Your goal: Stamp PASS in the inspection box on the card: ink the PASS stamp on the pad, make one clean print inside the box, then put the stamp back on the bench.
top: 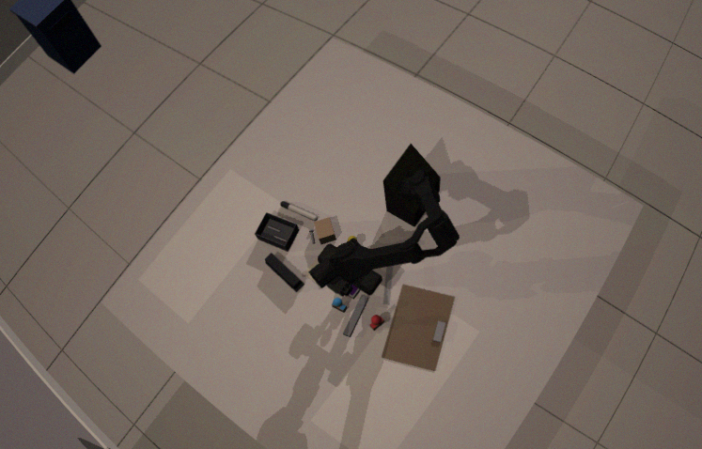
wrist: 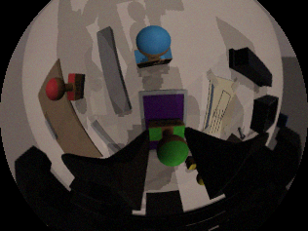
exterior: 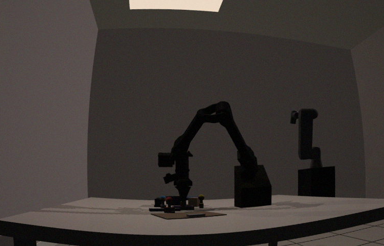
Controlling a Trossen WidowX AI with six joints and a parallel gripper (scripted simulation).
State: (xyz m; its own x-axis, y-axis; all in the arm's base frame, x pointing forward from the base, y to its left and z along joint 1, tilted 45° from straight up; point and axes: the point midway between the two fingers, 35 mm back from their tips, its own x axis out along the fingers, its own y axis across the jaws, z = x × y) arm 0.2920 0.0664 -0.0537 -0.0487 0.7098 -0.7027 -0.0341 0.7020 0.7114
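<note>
My gripper tip is now right at the green-knobbed stamp. Round my gripper tip: cream note (2 cm ahead, 11 cm to the right, 4 cm below); then blue stamp (9 cm ahead, 1 cm to the left, 2 cm below); then purple ink pad (3 cm below).
</note>
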